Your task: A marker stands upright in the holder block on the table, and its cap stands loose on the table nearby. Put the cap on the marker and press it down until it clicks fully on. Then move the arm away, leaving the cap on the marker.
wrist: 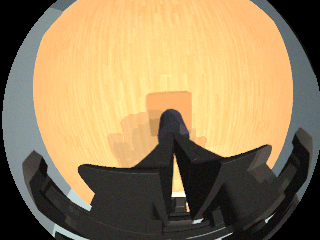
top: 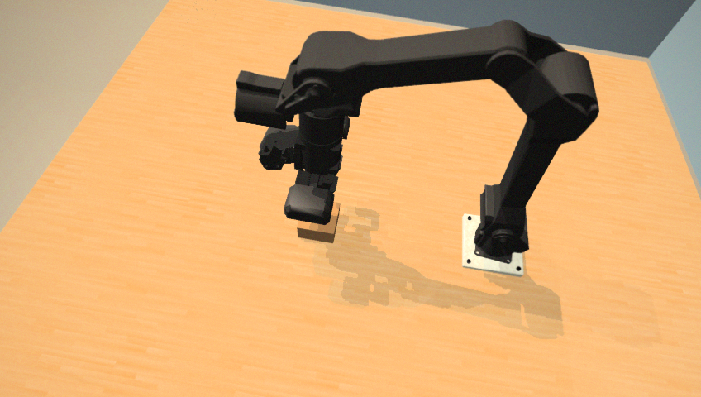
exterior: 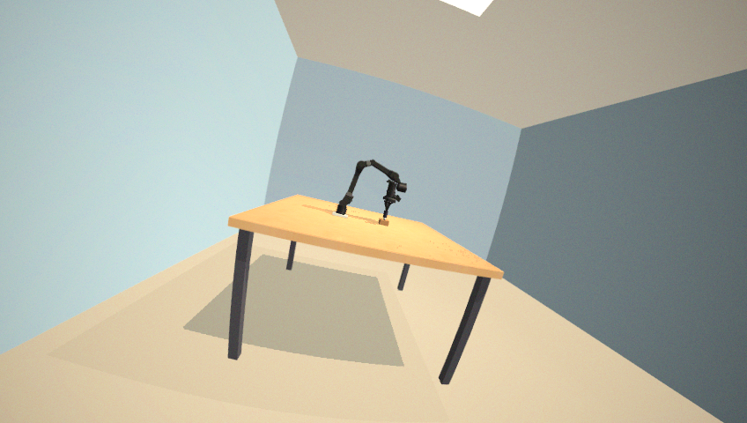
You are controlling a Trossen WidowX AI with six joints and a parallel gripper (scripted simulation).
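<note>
Right now the marker cap is 30 mm below my gripper tip. Also, from my gripper tip: holder block: 80 mm below.
</note>
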